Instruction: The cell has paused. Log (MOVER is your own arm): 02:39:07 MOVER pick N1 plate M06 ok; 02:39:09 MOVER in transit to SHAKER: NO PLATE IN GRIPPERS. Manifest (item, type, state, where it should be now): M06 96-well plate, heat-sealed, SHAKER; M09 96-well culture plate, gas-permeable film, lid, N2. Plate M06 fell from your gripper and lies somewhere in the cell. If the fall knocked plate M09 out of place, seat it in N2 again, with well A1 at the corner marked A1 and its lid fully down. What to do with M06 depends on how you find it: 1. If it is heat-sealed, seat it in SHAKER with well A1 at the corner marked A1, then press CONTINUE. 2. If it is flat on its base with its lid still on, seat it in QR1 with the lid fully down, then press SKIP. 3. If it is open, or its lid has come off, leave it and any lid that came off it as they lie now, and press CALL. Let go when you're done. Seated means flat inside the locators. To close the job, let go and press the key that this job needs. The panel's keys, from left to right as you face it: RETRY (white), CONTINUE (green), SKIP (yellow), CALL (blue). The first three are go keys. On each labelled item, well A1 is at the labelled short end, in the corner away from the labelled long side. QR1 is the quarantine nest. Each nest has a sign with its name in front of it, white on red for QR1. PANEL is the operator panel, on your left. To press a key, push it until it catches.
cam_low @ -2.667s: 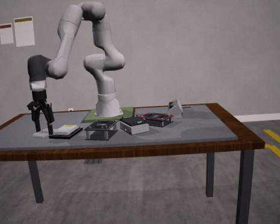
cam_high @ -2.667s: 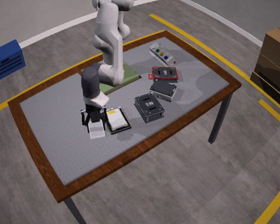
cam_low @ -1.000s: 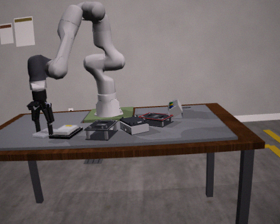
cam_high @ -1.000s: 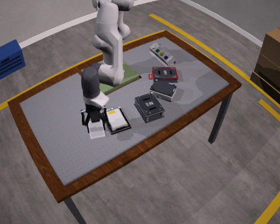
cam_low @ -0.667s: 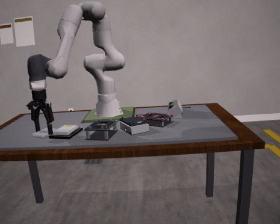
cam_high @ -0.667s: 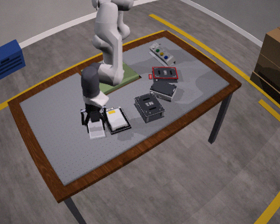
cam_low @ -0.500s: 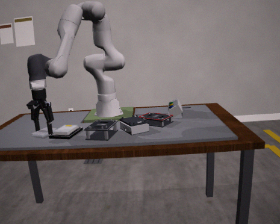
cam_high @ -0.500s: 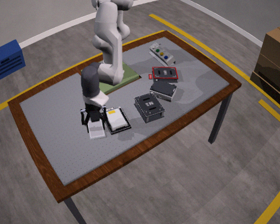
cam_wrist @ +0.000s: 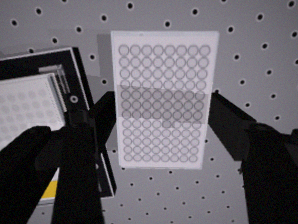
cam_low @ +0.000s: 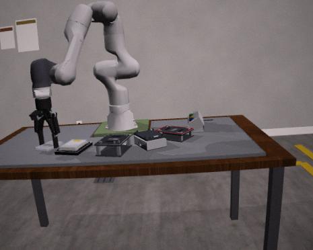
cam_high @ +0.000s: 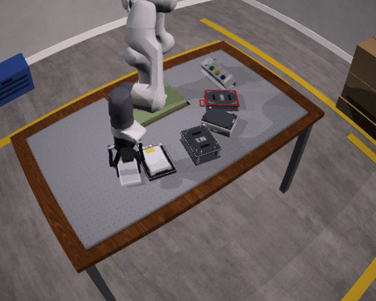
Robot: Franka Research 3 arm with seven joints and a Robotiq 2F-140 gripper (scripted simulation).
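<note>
Right now my hand is 33 cm to the right of the dark nest N1, 5 cm short of it and 1 cm below it. Round my hand: blue call key 71 cm to the left, 22 cm behind, 2 cm above; heat-sealed plate 2 cm below; yellow skip key 71 cm to the left, 27 cm behind, 2 cm above.
</note>
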